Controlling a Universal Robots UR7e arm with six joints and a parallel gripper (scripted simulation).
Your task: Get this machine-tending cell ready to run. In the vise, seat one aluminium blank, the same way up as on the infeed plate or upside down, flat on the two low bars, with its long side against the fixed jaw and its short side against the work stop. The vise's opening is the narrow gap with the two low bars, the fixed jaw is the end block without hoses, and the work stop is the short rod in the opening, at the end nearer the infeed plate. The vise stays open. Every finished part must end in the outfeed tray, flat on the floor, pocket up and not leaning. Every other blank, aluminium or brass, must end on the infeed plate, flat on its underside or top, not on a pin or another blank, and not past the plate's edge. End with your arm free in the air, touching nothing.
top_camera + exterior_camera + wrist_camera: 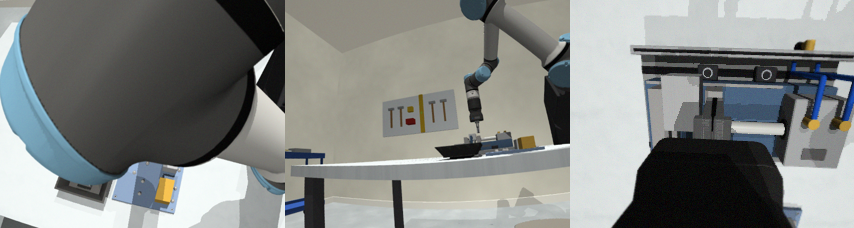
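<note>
The blue base lies 10 cm below my hand, 4 cm behind it and 3 cm to the left of it. From my hand the other things lie so: brass blank 37 cm to the left, 21 cm behind, 11 cm below.
</note>
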